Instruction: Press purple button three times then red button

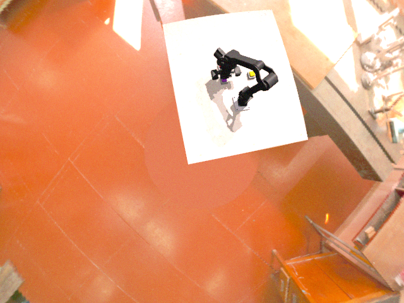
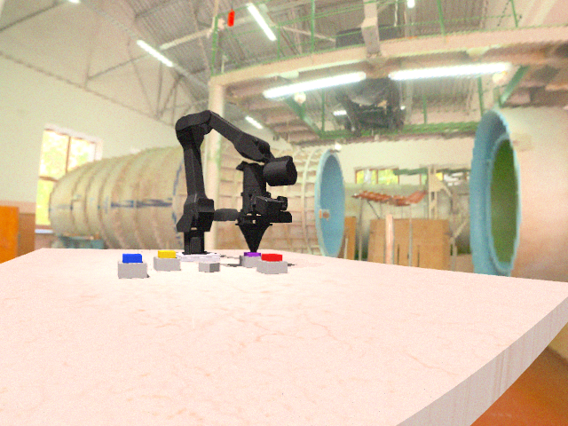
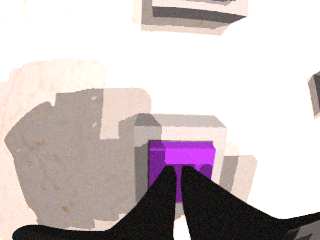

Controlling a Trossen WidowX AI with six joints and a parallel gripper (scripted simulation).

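Right now my gripper tip is 1 cm above the purple button. Round my gripper tip: small grey block 12 cm to the right, 6 cm ahead, 2 cm below; red button 10 cm ahead; yellow button 21 cm to the right, 3 cm ahead.
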